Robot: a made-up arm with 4 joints.
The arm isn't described. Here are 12 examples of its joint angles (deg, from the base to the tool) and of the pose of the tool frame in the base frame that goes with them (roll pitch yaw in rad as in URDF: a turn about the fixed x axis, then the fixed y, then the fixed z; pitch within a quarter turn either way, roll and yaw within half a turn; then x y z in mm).
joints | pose
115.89 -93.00 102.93 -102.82 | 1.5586 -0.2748 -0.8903 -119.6 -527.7 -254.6
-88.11 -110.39 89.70 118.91 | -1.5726 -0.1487 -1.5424 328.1 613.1 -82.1
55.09 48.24 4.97 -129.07 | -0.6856 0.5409 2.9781 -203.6 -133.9 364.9
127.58 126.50 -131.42 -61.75 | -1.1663 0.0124 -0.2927 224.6 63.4 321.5
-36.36 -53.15 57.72 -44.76 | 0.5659 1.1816 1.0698 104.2 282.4 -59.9
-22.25 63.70 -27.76 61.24 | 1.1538 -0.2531 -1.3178 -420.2 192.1 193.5
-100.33 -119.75 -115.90 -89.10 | 1.3242 0.4779 -2.2653 -168.2 609.4 -87.1
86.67 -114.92 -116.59 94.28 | -1.3588 -0.4594 -2.1502 354.4 -364.0 -119.1
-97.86 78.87 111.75 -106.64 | -1.6511 0.4699 -2.1175 314.8 -64.4 204.9
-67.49 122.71 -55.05 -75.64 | -1.8938 0.2222 1.3584 -406.8 290.0 115.3
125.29 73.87 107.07 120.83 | 1.6555 0.2674 -1.2193 -329.9 3.6 69.9
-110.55 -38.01 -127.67 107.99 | -2.1248 0.4148 0.5240 -292.7 302.5 -203.8
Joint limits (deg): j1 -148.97..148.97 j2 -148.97..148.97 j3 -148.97..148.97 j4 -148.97..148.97
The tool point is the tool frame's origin. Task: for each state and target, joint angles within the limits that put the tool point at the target. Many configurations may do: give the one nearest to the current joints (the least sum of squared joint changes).
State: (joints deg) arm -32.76 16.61 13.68 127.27
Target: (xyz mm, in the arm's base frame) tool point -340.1 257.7 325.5
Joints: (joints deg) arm -18.54 65.97 -14.51 142.05
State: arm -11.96 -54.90 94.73 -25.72
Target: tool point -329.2 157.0 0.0
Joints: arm 37.92 -18.94 60.48 -3.80
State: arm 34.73 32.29 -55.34 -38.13
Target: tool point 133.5 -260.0 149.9
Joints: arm 58.72 24.47 -50.76 -50.60
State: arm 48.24 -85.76 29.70 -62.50
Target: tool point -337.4 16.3 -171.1
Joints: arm 58.28 -93.01 60.70 -54.88
